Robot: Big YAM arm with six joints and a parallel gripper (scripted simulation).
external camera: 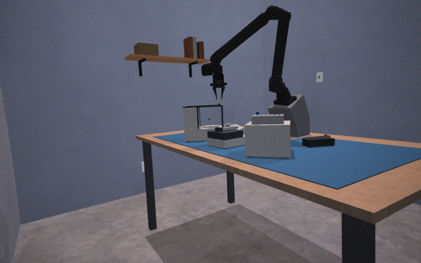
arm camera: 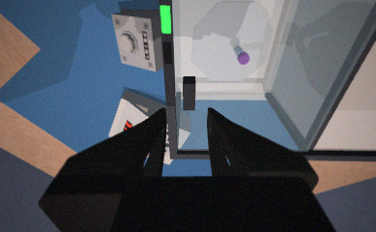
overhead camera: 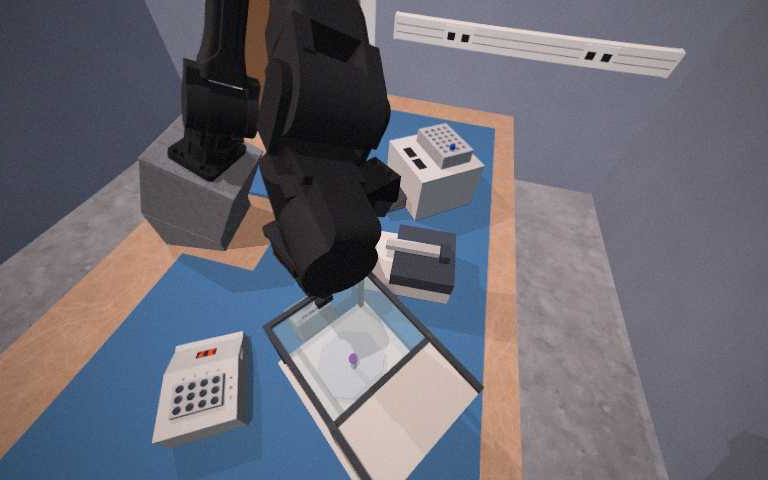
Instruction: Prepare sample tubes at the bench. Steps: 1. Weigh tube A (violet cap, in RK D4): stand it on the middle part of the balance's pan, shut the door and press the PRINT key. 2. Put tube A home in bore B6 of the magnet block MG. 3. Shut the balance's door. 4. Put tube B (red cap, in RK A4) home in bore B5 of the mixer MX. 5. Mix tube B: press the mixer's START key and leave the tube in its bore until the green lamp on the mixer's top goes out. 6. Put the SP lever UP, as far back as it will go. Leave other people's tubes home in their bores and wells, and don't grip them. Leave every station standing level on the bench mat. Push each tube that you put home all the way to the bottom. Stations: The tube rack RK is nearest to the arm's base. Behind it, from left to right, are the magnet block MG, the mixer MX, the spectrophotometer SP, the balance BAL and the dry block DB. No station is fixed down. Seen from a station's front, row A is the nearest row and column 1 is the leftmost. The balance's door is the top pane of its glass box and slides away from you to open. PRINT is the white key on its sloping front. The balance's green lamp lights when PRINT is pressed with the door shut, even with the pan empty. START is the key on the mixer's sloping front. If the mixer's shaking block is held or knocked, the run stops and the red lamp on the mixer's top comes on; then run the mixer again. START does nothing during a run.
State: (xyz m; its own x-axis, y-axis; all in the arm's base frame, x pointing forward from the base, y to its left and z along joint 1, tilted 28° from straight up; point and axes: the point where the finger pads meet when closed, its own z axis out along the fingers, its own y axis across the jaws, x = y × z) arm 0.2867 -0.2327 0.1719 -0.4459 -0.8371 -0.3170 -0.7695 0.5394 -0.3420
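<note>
Right now the balance door is 40 mm below my hand, 30 mm ahead of it and 20 mm to the right of it. Round my hand: dry block DB (220 mm below, 170 mm behind, 120 mm to the right); then SP lever (230 mm to the left, 160 mm below, 90 mm ahead); then white print key (180 mm below, 80 mm behind, 40 mm to the left).
</note>
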